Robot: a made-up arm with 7 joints. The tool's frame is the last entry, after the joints.
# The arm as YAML. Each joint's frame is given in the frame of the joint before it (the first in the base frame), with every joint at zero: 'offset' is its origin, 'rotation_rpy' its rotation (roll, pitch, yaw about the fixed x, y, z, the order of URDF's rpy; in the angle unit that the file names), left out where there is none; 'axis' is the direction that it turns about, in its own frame. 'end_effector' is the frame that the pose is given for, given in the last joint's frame.
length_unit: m
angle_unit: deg
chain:
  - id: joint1
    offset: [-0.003, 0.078, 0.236]
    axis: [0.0, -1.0, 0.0]
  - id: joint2
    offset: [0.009, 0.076, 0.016]
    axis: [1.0, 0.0, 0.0]
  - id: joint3
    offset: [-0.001, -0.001, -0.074]
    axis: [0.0, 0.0, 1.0]
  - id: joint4
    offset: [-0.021, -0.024, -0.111]
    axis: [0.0, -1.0, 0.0]
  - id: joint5
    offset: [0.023, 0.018, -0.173]
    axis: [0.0, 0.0, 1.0]
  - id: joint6
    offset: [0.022, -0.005, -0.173]
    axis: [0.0, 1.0, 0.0]
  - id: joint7
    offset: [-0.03, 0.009, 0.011]
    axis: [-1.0, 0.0, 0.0]
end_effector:
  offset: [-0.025, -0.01, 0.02]
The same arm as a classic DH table. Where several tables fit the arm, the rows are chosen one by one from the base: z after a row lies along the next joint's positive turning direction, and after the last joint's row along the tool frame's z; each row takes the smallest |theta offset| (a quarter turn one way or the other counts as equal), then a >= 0, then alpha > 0; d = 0 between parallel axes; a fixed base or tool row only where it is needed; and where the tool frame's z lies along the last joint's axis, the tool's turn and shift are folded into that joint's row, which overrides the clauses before.
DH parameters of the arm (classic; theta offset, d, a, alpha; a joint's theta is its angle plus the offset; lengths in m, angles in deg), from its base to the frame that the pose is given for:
base (fixed): 0 0.236 -0.003 90
joint1: 90 -0.154 0.016 90
joint2: 90 0.008 0.001 90
joint3: -90 -0.185 0.021 -90
joint4: 0 0.006 -0.023 90
joint5: 0 -0.346 -0.022 90
joint6: 90 0.004 0.011 90
joint7: -90 0.055 0.01 -90
tool (fixed): 90 0.02 0 0

